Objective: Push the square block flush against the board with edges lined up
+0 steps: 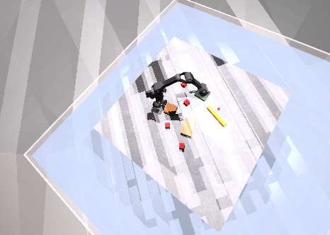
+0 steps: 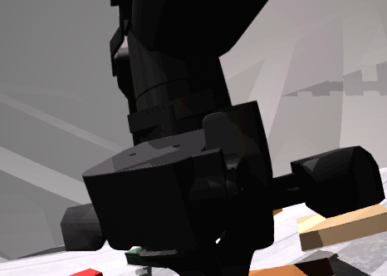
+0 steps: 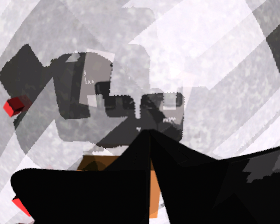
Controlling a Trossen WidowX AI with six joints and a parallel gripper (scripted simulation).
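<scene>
The orange square block is 1 cm behind my gripper tip, 11 cm to the left of it and 4 cm below it. Also, from my gripper tip: pale tan block (2 cm ahead, 34 cm to the left, 4 cm below); long yellow-orange bar (21 cm behind, 46 cm to the left, 4 cm below).
</scene>
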